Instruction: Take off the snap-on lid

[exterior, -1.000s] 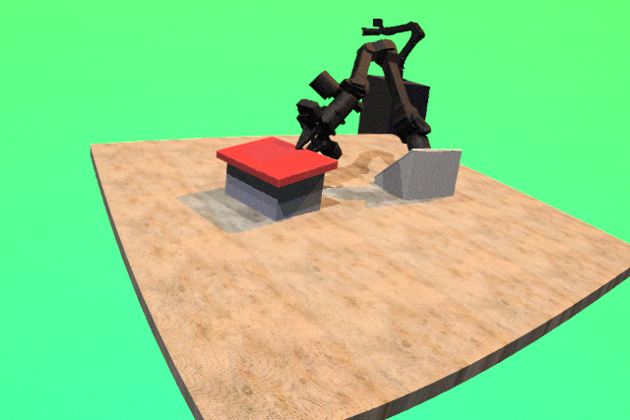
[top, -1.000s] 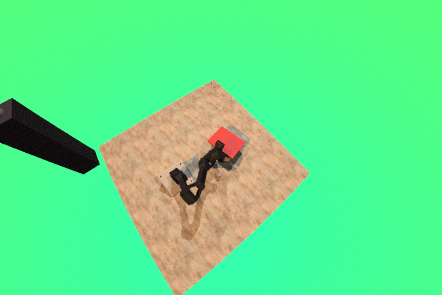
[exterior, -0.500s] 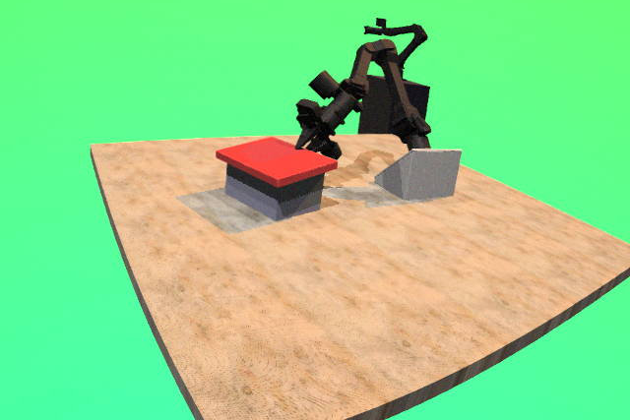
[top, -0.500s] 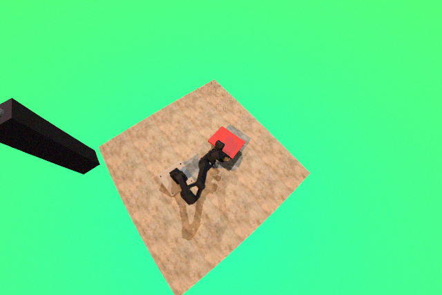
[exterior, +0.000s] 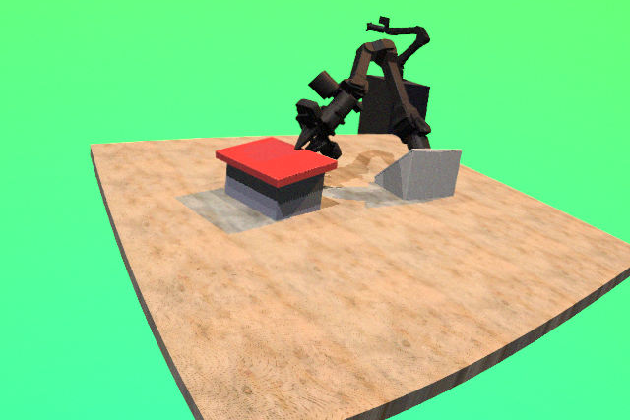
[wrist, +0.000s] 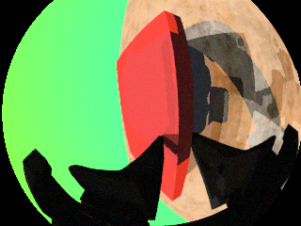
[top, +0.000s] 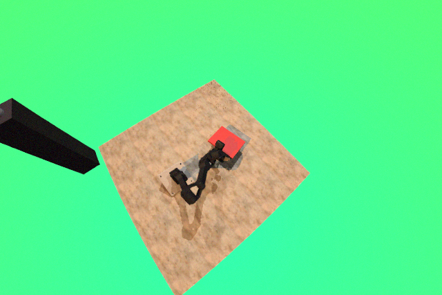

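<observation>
My gripper tip is 7 cm short of the flat red lid and 2 cm to the right of it. Also, from my gripper tip: grey storage box: 7 cm ahead, 2 cm to the left, 6 cm below.
</observation>
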